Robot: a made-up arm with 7 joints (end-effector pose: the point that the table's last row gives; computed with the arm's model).
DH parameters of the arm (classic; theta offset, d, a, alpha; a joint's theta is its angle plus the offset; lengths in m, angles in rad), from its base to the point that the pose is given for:
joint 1: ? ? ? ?
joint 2: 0 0 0 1.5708
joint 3: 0 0.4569 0.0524 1.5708
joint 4: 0 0 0.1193 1.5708
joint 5: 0 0.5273 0 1.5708
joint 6: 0 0 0.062 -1.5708
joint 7: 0 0.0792 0 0
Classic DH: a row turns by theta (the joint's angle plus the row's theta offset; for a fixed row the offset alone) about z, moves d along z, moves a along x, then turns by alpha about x.
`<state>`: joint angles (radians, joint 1 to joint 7).
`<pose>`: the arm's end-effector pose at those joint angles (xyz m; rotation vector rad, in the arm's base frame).
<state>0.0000 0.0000 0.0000 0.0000 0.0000 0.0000 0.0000</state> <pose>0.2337 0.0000 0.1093 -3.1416 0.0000 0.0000</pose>
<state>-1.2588 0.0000 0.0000 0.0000 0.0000 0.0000 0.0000</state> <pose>0.0717 -0.2224 0.1093 -2.5396 1.8493 0.0000</pose>
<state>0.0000 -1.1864 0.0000 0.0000 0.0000 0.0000 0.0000</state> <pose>0.2263 0.0000 0.4194 -2.6049 0.0000 -1.7562</pose>
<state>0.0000 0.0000 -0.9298 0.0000 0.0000 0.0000 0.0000</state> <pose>0.1398 -0.1873 0.1093 -2.8082 1.4085 0.0000</pose>
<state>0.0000 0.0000 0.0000 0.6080 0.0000 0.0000 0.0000</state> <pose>0.5477 0.0000 0.3216 -2.9975 0.0000 -0.9404</pose>
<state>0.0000 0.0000 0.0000 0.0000 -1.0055 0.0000 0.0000</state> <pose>0.2049 0.0524 0.1093 -2.7528 -1.5137 0.0000</pose>
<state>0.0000 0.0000 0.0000 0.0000 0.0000 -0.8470 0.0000</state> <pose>0.2721 0.0000 0.1825 -2.8640 0.0000 -1.2910</pose>
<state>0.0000 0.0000 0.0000 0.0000 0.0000 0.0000 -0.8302</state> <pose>0.2337 0.0000 0.1093 -2.8748 -1.2669 0.0000</pose>
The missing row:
joint 1: 0 0.2589 0 -1.5708
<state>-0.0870 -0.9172 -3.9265 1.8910 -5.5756 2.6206 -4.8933</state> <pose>-0.7335 0.3769 0.3426 1.5769 0.7620 0.2995</pose>
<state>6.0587 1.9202 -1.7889 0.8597 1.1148 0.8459 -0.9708</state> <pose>0.0283 -0.6104 0.3204 1.5634 -1.2503 -0.8694</pose>
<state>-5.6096 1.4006 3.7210 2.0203 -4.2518 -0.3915 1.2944</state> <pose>0.6781 0.2490 0.8762 -0.1435 0.2373 -2.1013</pose>
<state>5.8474 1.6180 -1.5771 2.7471 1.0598 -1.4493 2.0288</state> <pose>0.8344 -0.4830 0.2893 -0.6496 0.0964 -1.9067</pose>
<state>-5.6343 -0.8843 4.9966 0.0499 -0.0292 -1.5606 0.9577</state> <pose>0.1980 -0.1797 0.3210 -0.4284 1.4695 -1.7229</pose>
